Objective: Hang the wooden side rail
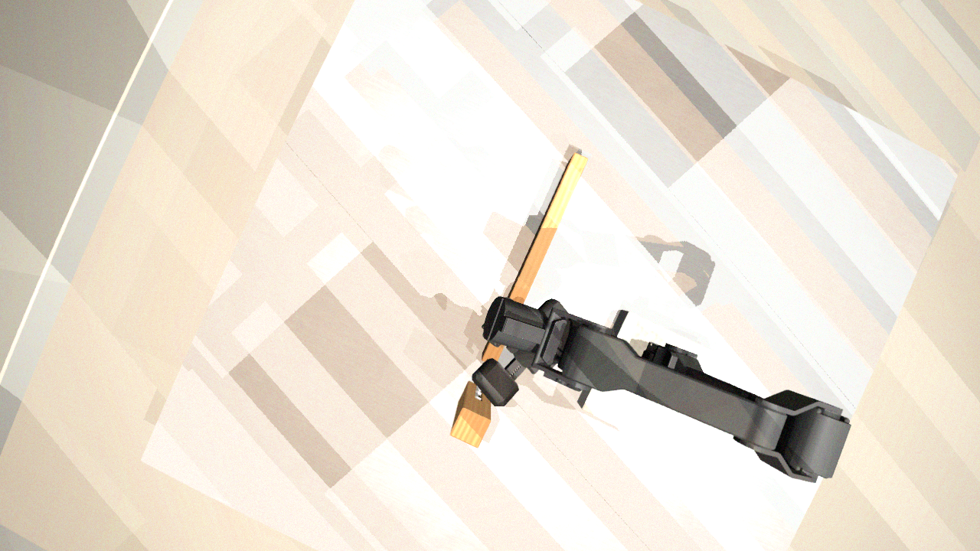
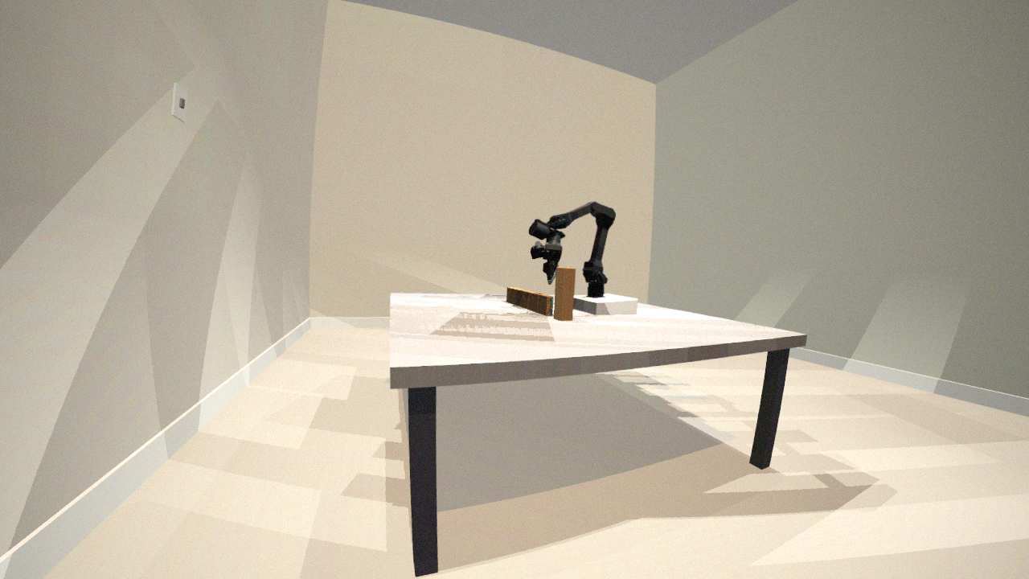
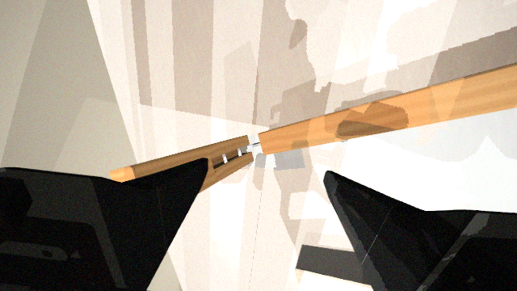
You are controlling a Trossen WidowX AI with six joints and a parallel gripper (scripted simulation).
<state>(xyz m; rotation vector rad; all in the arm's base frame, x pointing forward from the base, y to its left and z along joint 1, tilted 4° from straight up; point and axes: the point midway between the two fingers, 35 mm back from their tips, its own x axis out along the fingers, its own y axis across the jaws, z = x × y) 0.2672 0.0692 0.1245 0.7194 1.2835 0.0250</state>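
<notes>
Now: gripper tip 1 cm short of the headboard post, 12 cm to the right of it and 5 cm above it.
</notes>
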